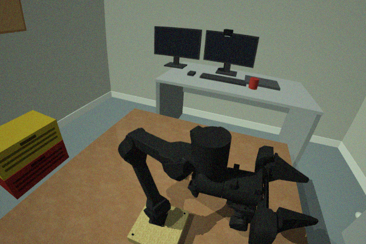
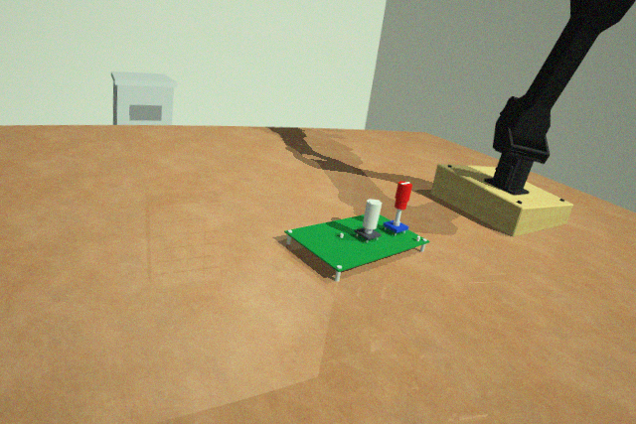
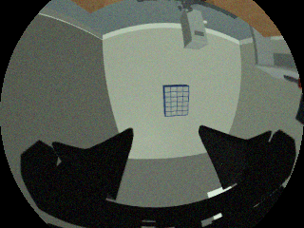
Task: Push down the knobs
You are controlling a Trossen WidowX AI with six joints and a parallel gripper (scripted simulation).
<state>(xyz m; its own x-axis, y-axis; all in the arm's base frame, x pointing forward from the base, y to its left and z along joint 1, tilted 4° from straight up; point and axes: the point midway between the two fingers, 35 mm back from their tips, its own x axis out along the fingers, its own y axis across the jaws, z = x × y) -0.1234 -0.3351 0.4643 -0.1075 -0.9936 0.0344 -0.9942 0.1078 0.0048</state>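
My gripper tip is 46 cm above the red knob, 44 cm short of it and 35 cm to the right of it. From my gripper tip the other things lie so: white knob 49 cm ahead, 48 cm below, 35 cm to the left.
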